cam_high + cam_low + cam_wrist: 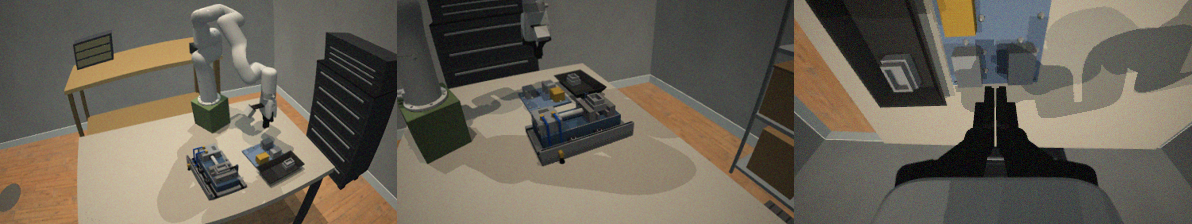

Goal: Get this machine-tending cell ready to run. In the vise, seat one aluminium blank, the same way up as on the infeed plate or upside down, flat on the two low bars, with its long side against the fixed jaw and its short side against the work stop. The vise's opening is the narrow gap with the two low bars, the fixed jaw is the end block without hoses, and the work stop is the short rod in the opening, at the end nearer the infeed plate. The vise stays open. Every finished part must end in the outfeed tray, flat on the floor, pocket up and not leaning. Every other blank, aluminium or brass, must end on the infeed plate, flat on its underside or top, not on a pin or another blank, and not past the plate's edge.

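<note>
Now: hand 17 cm above the brass blank, 5 cm short of it and 2 cm to the left of it.
</note>
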